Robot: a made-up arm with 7 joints.
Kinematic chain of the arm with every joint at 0, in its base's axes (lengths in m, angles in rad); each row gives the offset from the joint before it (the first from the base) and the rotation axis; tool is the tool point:
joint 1: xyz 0 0 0.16 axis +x
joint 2: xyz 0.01 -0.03 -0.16 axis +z
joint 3: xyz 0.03 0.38 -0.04 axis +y
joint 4: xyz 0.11 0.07 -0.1 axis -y
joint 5: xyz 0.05 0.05 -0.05 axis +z
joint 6: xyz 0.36 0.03 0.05 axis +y
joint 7: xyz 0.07 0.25 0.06 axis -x
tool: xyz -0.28 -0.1 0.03
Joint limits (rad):
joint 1: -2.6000..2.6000
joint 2: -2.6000..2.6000
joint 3: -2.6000..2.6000
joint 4: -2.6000..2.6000
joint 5: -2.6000..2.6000
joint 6: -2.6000..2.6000
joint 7: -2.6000..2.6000
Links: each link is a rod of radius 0.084 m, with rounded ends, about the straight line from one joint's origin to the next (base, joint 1, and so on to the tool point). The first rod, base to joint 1, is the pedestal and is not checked.
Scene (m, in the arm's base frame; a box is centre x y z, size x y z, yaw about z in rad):
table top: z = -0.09
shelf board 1: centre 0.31 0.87 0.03 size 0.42 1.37 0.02 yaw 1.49
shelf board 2: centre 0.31 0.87 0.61 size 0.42 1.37 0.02 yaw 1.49
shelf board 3: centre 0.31 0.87 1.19 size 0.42 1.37 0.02 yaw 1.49
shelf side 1: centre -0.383 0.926 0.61 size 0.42 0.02 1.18 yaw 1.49
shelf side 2: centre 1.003 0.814 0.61 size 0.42 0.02 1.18 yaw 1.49
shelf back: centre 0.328 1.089 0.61 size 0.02 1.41 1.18 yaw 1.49
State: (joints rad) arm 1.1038 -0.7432 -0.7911 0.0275 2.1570 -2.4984 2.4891
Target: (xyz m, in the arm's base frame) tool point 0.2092 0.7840 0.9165
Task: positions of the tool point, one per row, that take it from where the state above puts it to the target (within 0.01 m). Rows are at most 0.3 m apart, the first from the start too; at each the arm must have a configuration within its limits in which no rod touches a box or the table.
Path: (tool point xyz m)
1: 0.5421 0.7744 0.3506
2: 0.6342 0.6519 0.3879
3: 0.7046 0.5073 0.3767
4: 0.7358 0.3650 0.3129
5: 0.7164 0.2503 0.2073
6: 0.7101 0.3625 0.4372
7: 0.6073 0.4542 0.6382
8: 0.4480 0.5013 0.7838
9: 0.2882 0.4919 0.8715
10: 0.1811 0.4369 0.9165
11: 0.1954 0.6462 0.9200
12: 0.2092 0.7840 0.9165

